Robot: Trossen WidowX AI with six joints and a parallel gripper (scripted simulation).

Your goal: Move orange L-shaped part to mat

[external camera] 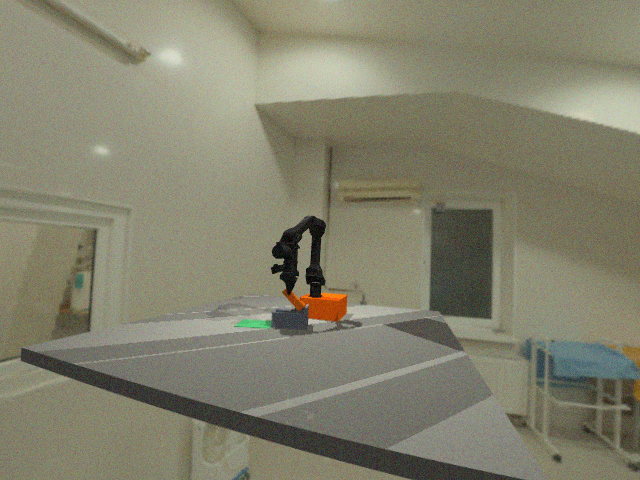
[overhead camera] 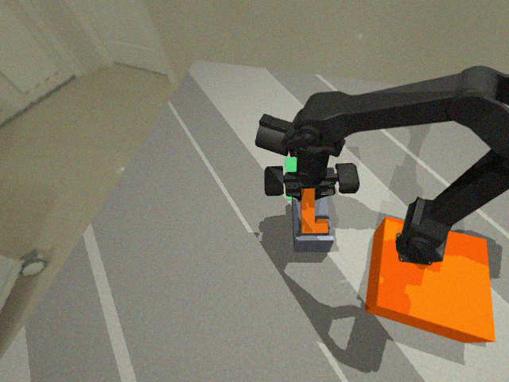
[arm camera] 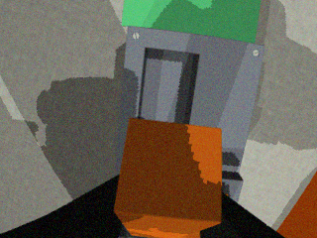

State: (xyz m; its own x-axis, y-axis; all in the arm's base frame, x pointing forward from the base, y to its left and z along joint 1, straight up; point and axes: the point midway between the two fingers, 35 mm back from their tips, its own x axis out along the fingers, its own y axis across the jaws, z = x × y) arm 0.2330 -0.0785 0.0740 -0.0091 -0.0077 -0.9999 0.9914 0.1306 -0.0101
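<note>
Right now my gripper tip is 15 cm to the left of the green mat and 15 cm above it. Round my gripper tip: orange L-shaped part 3 cm to the left, 3 cm below, 2 cm behind.
</note>
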